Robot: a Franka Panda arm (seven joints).
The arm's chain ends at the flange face. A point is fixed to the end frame.
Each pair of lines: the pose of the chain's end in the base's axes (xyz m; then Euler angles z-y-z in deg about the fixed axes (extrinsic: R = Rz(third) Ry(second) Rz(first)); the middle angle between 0 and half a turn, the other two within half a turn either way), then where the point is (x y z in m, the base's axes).
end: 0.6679 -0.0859 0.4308 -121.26 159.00 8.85
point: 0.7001 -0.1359 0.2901
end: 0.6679 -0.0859 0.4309 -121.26 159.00 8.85
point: 0.7001 -0.1359 0.2902
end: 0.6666 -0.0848 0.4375 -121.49 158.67 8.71
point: 0.6997 -0.1348 0.2970
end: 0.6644 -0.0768 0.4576 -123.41 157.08 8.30
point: 0.7028 -0.1271 0.3186
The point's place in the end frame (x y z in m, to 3 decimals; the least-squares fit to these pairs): 0.032 0.052 0.140
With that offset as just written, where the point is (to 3 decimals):
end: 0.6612 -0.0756 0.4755 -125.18 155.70 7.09
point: 0.704 -0.127 0.338
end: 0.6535 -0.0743 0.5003 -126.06 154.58 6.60
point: 0.699 -0.126 0.364
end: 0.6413 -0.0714 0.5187 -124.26 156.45 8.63
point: 0.682 -0.122 0.380
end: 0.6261 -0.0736 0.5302 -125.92 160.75 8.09
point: 0.658 -0.126 0.390
